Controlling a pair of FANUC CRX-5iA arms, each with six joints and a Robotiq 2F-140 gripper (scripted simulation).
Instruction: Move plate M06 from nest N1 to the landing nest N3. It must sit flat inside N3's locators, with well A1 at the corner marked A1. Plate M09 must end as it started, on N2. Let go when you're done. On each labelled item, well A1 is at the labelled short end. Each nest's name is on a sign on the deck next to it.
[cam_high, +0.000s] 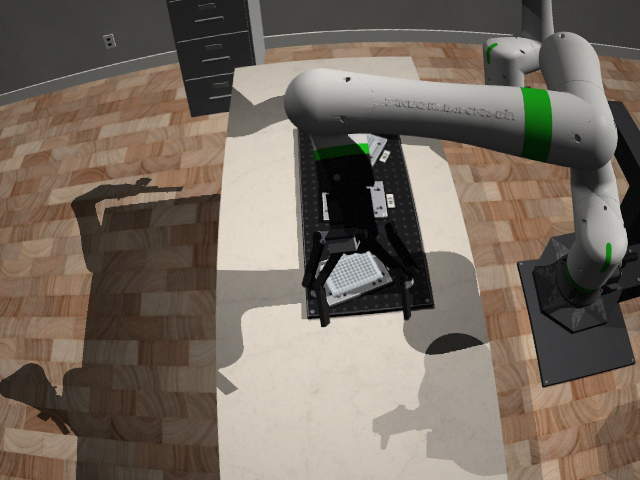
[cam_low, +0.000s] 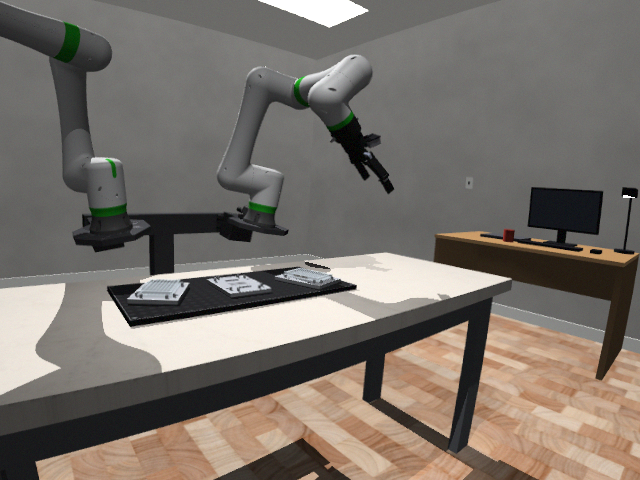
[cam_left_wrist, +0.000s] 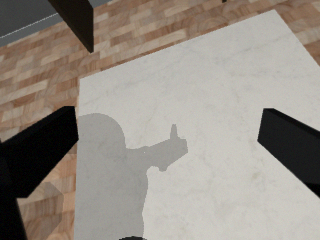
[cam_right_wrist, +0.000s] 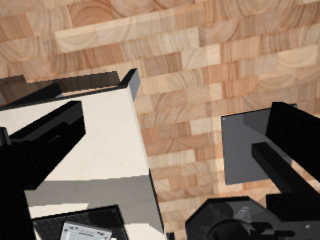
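The plate M09 lies 9 cm behind my left hand, 72 cm to the right of it and 30 cm below it. Round my left hand: landing nest N3: 5 cm behind, 51 cm to the right, 31 cm below; plate M06: 1 cm behind, 29 cm to the right, 30 cm below.
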